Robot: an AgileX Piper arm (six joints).
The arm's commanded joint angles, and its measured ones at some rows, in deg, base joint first. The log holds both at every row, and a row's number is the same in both.
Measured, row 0: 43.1, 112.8, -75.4, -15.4, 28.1, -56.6
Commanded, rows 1 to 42: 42.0, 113.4, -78.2, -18.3, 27.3, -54.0; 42.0, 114.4, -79.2, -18.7, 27.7, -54.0; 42.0, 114.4, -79.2, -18.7, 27.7, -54.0; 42.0, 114.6, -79.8, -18.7, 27.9, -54.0; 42.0, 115.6, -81.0, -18.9, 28.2, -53.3; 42.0, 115.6, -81.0, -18.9, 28.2, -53.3; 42.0, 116.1, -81.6, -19.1, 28.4, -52.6; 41.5, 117.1, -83.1, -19.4, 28.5, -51.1; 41.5, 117.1, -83.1, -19.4, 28.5, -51.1; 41.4, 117.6, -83.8, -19.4, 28.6, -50.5; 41.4, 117.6, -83.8, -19.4, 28.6, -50.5; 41.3, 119.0, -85.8, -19.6, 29.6, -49.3; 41.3, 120.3, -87.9, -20.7, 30.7, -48.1; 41.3, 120.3, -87.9, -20.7, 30.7, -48.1; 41.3, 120.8, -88.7, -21.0, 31.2, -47.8; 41.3, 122.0, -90.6, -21.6, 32.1, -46.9; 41.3, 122.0, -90.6, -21.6, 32.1, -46.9; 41.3, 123.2, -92.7, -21.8, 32.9, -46.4; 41.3, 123.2, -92.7, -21.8, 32.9, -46.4; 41.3, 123.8, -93.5, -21.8, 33.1, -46.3; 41.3, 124.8, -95.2, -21.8, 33.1, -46.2; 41.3, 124.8, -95.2, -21.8, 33.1, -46.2; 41.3, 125.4, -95.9, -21.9, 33.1, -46.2; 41.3, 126.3, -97.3, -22.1, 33.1, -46.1; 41.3, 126.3, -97.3, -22.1, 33.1, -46.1; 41.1, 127.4, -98.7, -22.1, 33.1, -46.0; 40.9, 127.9, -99.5, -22.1, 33.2, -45.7; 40.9, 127.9, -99.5, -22.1, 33.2, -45.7; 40.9, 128.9, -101.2, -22.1, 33.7, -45.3; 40.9, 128.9, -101.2, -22.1, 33.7, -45.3; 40.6, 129.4, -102.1, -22.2, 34.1, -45.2; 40.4, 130.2, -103.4, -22.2, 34.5, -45.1; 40.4, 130.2, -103.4, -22.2, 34.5, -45.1; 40.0, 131.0, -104.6, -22.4, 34.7, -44.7; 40.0, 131.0, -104.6, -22.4, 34.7, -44.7; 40.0, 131.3, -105.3, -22.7, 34.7, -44.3; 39.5, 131.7, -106.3, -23.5, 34.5, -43.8; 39.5, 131.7, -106.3, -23.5, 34.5, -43.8; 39.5, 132.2, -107.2, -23.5, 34.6, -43.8; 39.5, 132.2, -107.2, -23.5, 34.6, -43.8; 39.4, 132.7, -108.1, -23.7, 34.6, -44.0; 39.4, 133.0, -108.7, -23.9, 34.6, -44.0
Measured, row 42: 40.5, 133.4, -106.6, -20.7, 35.2, -45.8
